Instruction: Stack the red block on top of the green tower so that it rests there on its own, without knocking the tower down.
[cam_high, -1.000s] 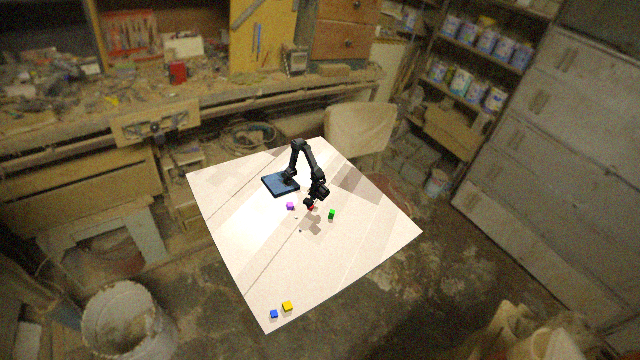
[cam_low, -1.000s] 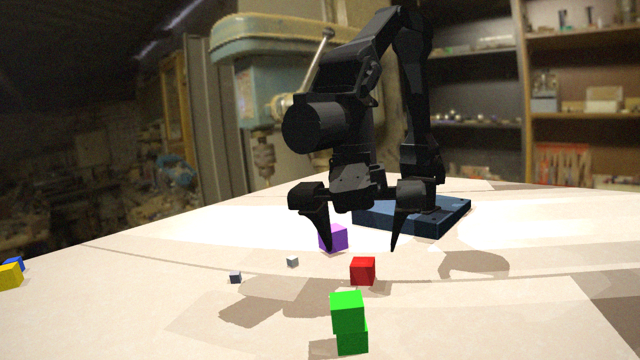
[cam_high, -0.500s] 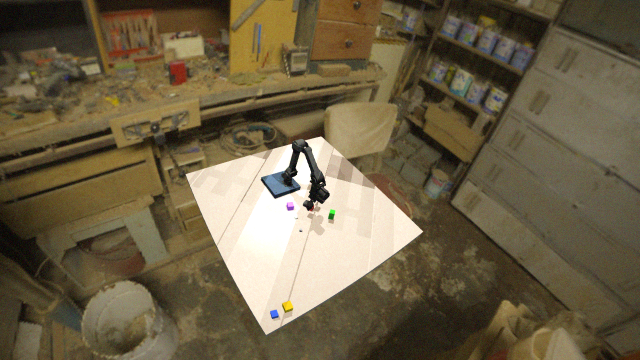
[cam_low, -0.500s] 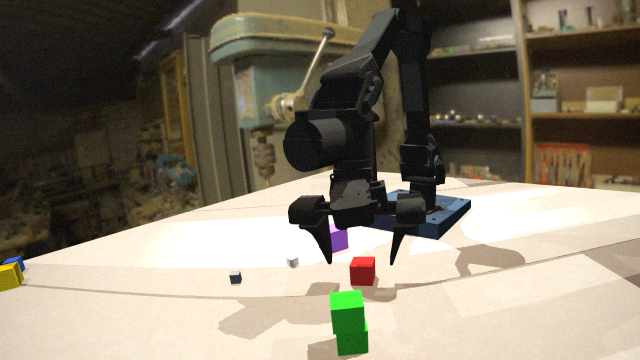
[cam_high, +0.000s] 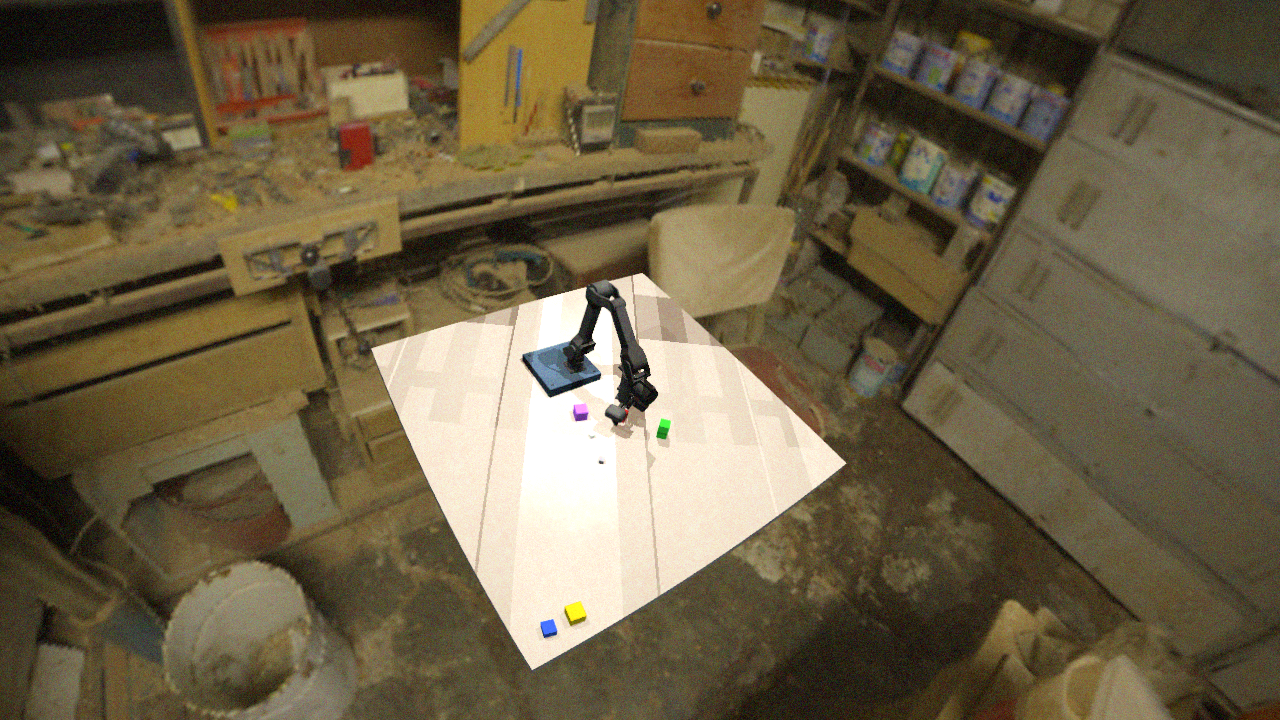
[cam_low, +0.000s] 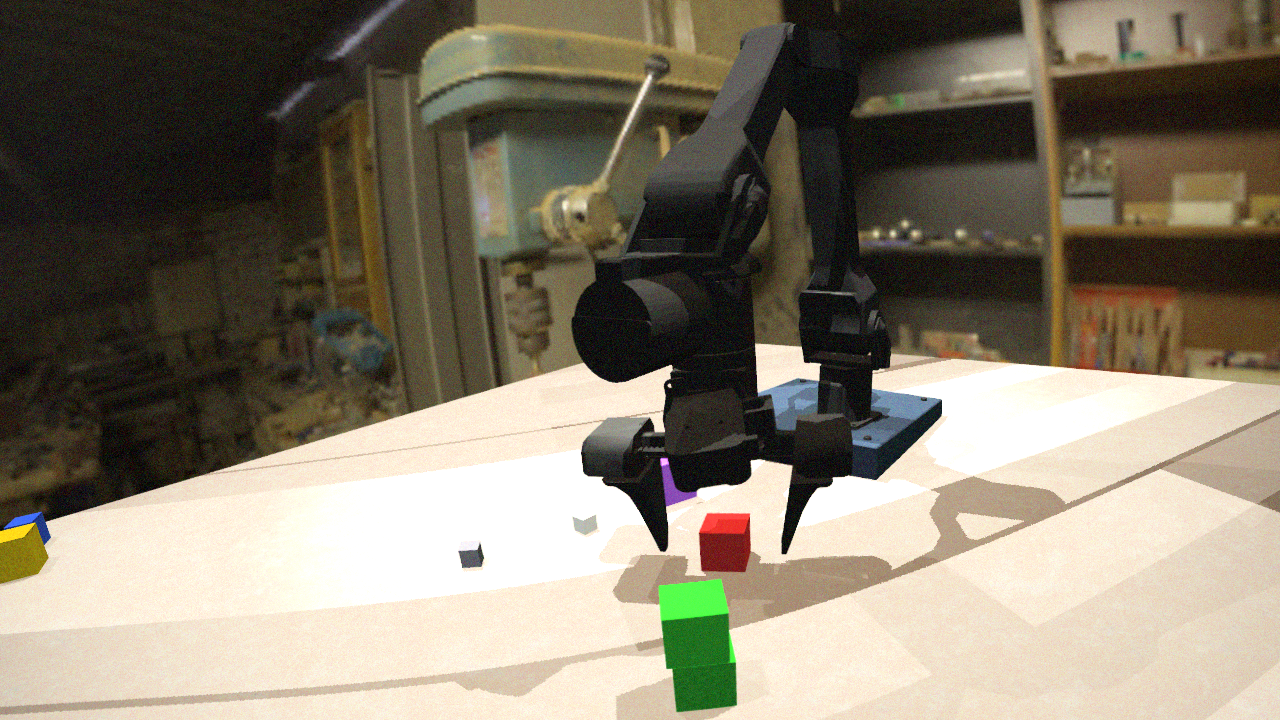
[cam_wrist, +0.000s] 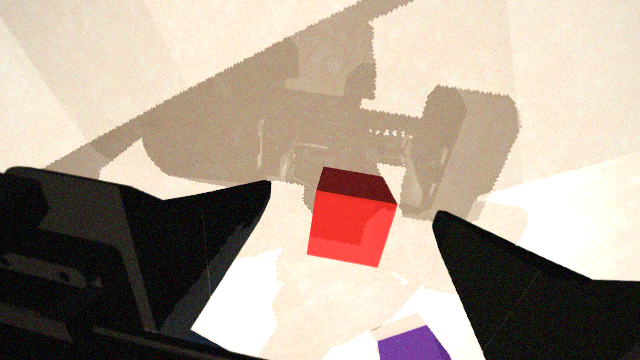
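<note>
My gripper tip is now 10 mm below the red block. Round my gripper tip: blue block: 560 mm ahead, 550 mm to the right, 10 mm above; then yellow block: 560 mm ahead, 470 mm to the right, 10 mm above; then purple block: 130 mm to the right, 60 mm behind, 10 mm above.
</note>
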